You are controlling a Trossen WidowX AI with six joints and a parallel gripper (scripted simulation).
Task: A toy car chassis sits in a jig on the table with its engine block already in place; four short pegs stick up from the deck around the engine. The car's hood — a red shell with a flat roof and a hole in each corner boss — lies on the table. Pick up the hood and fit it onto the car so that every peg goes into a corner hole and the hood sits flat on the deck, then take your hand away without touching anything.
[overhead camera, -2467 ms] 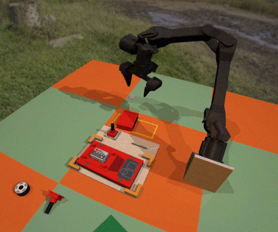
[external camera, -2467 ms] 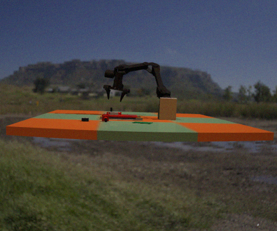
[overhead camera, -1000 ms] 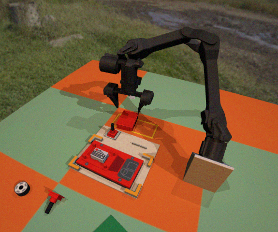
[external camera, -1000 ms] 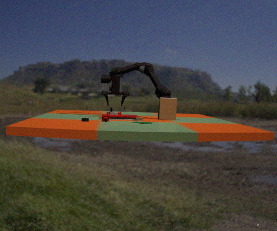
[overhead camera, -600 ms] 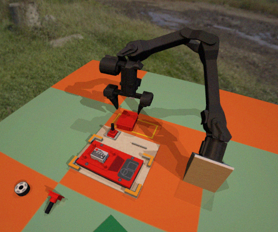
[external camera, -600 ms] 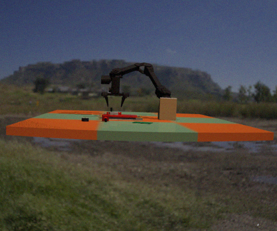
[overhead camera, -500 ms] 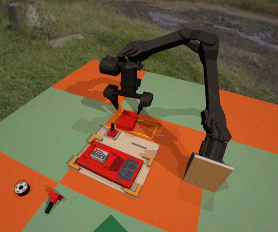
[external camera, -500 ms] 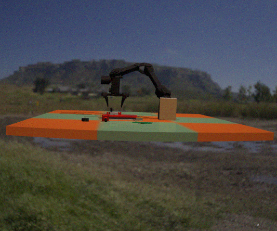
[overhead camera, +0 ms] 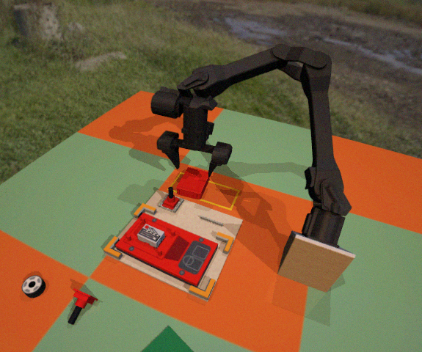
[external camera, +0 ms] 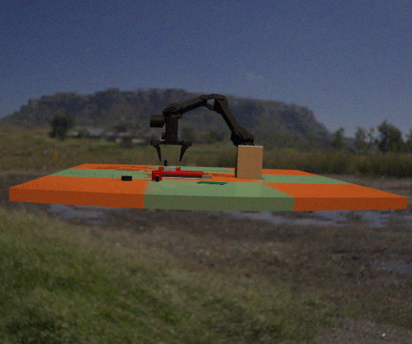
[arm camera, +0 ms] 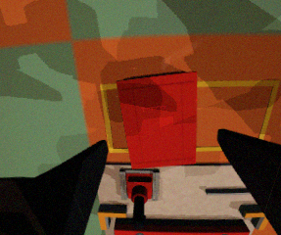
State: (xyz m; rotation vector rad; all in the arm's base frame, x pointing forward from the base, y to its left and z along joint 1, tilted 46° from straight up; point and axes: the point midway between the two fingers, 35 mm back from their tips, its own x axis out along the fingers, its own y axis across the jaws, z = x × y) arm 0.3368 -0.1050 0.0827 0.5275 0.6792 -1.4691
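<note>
The red hood lies 40 mm below my gripper tip. The rest, counted from my gripper tip: white wheel (160 mm ahead, 420 mm to the left, 40 mm below); then grey engine block (230 mm to the left, 30 mm below).
</note>
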